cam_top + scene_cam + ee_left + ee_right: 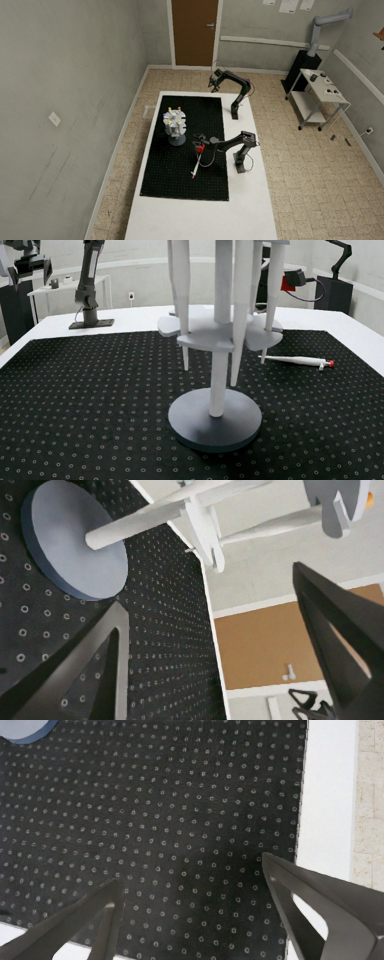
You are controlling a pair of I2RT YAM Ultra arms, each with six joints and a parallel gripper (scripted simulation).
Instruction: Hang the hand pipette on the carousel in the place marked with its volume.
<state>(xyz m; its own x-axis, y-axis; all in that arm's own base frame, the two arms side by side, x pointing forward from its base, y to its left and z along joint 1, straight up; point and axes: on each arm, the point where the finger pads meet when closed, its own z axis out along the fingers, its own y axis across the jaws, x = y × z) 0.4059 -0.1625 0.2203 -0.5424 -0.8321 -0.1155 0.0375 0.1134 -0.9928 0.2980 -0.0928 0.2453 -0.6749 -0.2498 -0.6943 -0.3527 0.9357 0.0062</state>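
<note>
Now: left hand 200 mm above the white pipette, 160 mm to the right of it and 30 mm past it.
</note>
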